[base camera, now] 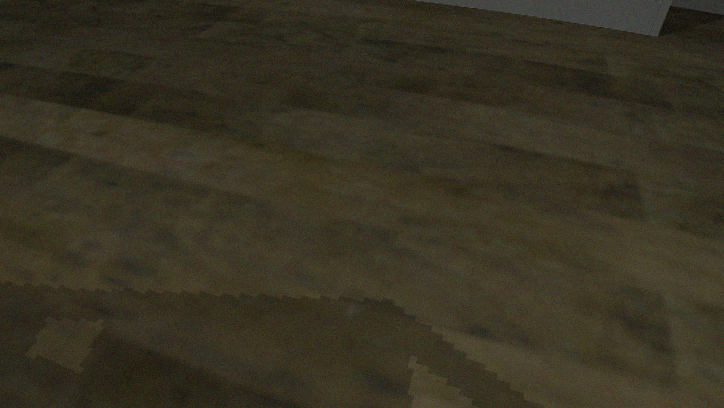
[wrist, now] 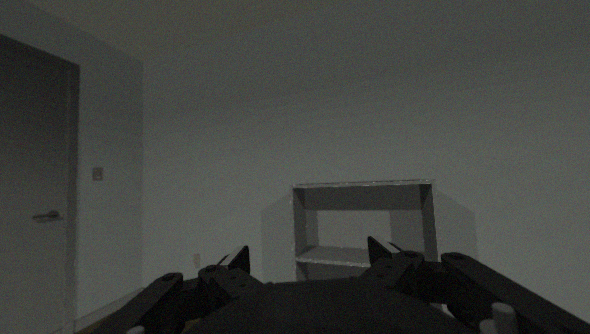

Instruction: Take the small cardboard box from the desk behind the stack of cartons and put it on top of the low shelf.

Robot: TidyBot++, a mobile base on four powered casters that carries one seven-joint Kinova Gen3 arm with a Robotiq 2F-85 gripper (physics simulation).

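Places are measured from the arm's base along level axes (x back, y right, z up), in metres.
Pixels of known places: gripper, fingertip midpoint: (wrist: 308,254).
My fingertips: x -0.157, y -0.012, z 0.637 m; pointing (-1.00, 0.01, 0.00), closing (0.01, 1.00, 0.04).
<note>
Behind a point stands the place of what it marks.
My gripper (wrist: 308,254) {x -0.157, y -0.012, z 0.637 m} is open, with its two dark fingers spread wide apart at the bottom of the wrist view and no object between them. A grey open-fronted shelf unit (wrist: 299,225) {x -1.427, y -0.027, z 0.389 m} stands against the far wall in the wrist view, right of centre, beyond the fingers. Its top board and one inner board show, and nothing is seen standing on its top. Its lower part is hidden behind the gripper. The small cardboard box, the desk and the stack of cartons do not show in either view.
A dark door (wrist: 35,150) {x -1.410, y -1.844, z 0.981 m} with a lever handle (wrist: 47,216) {x -1.475, y -1.822, z 0.514 m} is at the left in the wrist view. A switch plate (wrist: 97,173) {x -1.764, y -1.747, z 0.828 m} is on the wall beside it. In the base camera view, a pale upright surface (base camera: 582,14) {x -1.143, y 0.509, z -0.373 m} meets the wooden floor (base camera: 329,177) {x -0.528, y -0.044, z -0.396 m} at the top right.
</note>
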